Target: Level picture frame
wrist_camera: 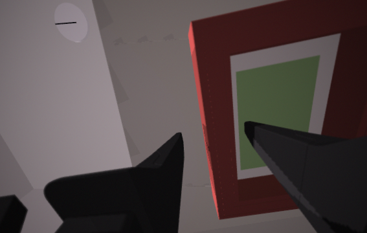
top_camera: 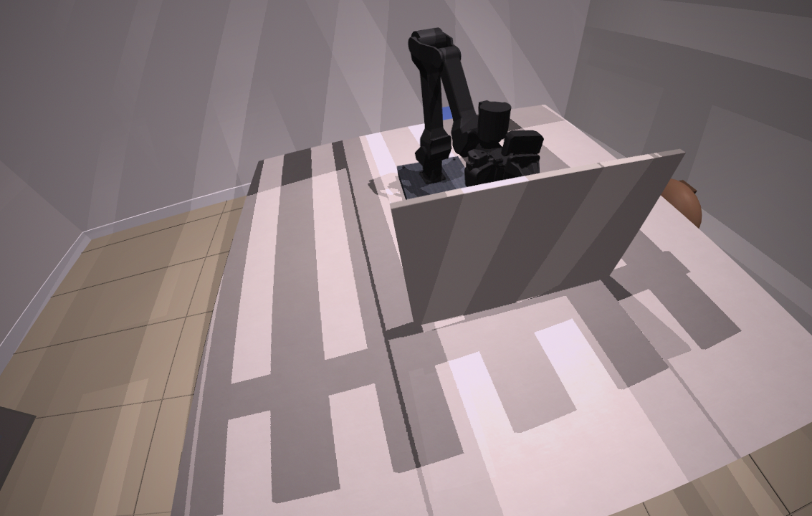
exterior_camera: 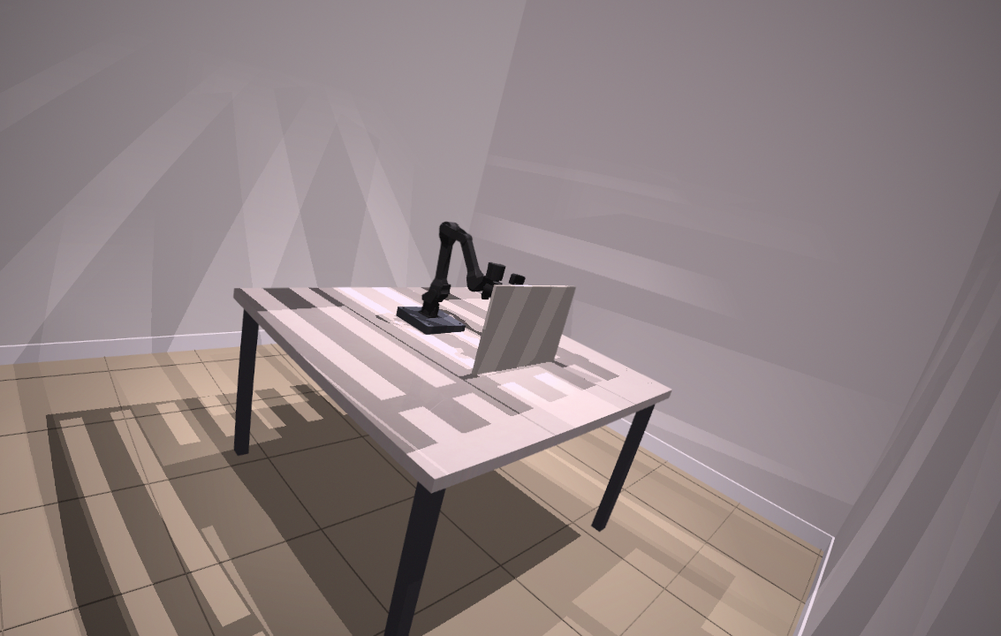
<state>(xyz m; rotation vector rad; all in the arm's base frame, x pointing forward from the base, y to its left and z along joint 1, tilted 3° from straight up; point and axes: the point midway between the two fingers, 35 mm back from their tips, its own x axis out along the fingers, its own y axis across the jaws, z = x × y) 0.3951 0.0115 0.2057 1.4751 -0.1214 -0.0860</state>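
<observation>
The picture frame is 6 cm below my gripper tip and 1 cm ahead of it. Round my gripper tip: wall panel (7 cm below, 2 cm ahead).
</observation>
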